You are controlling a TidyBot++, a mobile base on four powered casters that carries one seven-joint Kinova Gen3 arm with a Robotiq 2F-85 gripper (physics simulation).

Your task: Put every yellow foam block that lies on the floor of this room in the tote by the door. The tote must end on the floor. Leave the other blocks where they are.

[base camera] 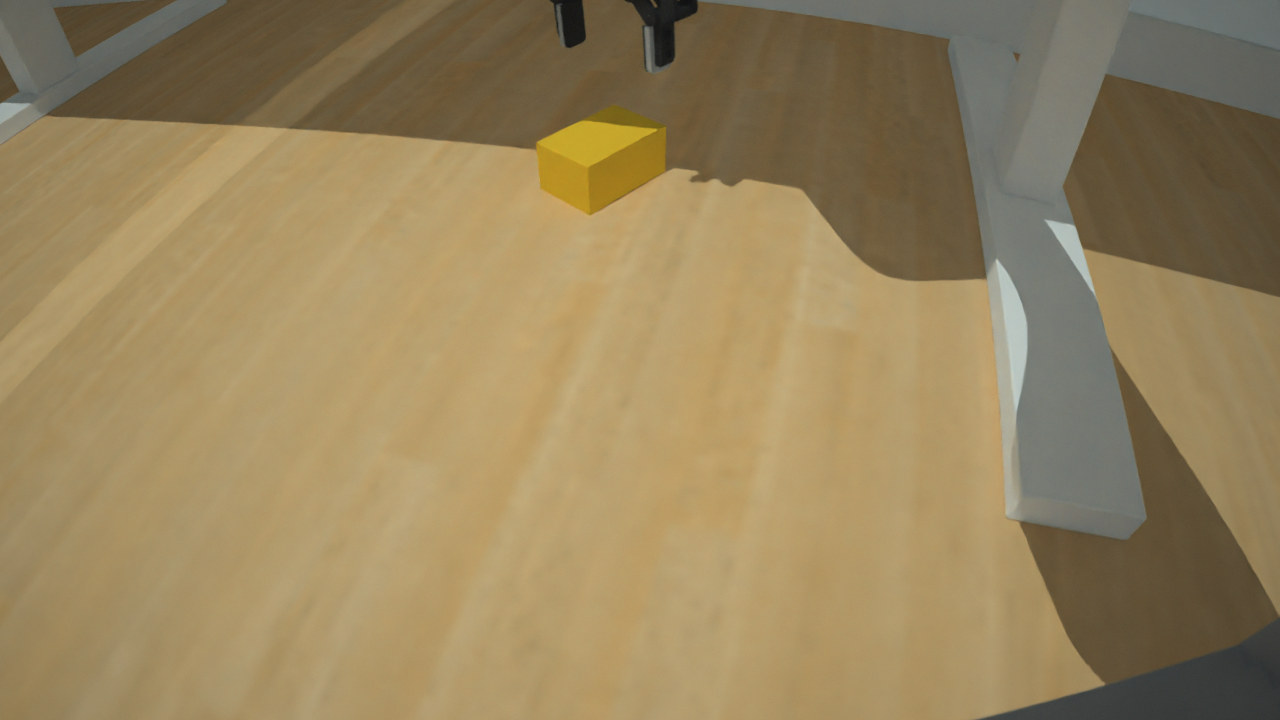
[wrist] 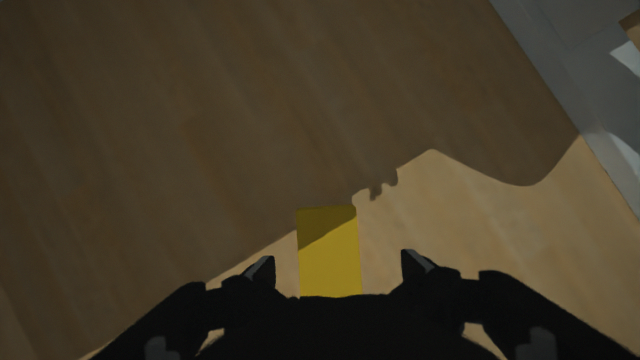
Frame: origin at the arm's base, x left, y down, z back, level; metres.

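Seen in the pictures: gripper, between the fingertips: [base camera: 613, 56] [wrist: 337, 266].
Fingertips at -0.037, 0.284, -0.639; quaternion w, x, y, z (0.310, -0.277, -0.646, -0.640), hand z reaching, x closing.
Pixels of each thing's top centre, then the offset from my fingertips to it, as dx, dy, dz. "pt": a spot on its surface instead.
- yellow foam block, centre of its top: [base camera: 601, 133] [wrist: 328, 254] +0.012, +0.067, +0.003
- foot, a spot on its surface: [base camera: 116, 67] pt +0.728, +0.110, -0.476
A yellow foam block [base camera: 601, 161] [wrist: 330, 255] lies flat on the wooden floor, partly in shadow. My gripper [base camera: 614, 51] [wrist: 337, 266] is open and empty. It hangs above the block with its fingers apart. In the wrist view the block shows between the two fingers, with its long sides running up and down the picture; its near end is hidden by the gripper's body. The tote does not show in either view.
A white table leg with a long foot [base camera: 1074, 394] [wrist: 570, 75] stands on the floor to the right of the block. Another white leg and foot [base camera: 116, 67] stand at the far left. A pale wall [base camera: 1190, 67] runs along the back right.
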